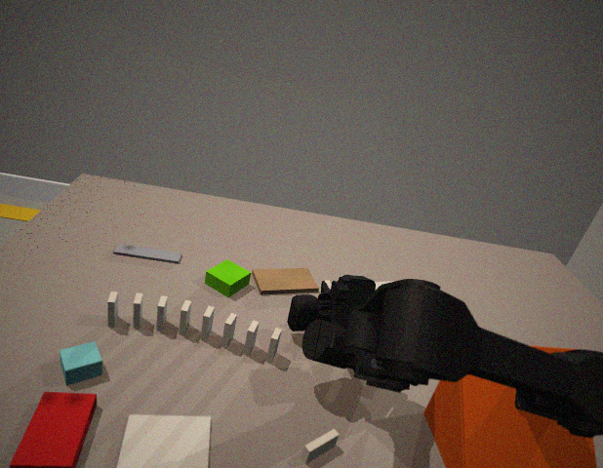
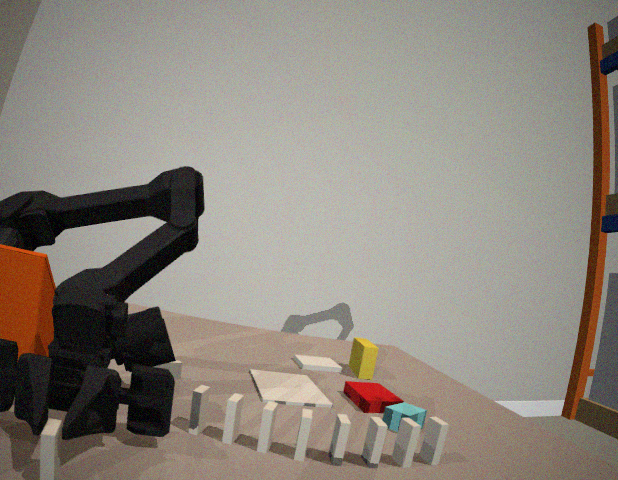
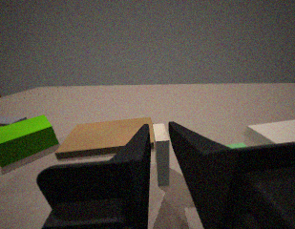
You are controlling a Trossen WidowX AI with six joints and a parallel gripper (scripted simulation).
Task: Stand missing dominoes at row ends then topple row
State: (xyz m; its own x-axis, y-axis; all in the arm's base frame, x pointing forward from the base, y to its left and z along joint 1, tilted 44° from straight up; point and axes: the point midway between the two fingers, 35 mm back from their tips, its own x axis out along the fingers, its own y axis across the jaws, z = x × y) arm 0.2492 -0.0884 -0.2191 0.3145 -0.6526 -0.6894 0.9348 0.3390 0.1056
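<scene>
The brown plate lies 8 cm ahead of my gripper tip, 4 cm to the right of it and 4 cm below it. Round my gripper tip: green block 18 cm ahead, 3 cm below; grey strip 35 cm ahead, 5 cm to the right, 5 cm below; light green piece 8 cm behind, 1 cm to the right, 4 cm below.
</scene>
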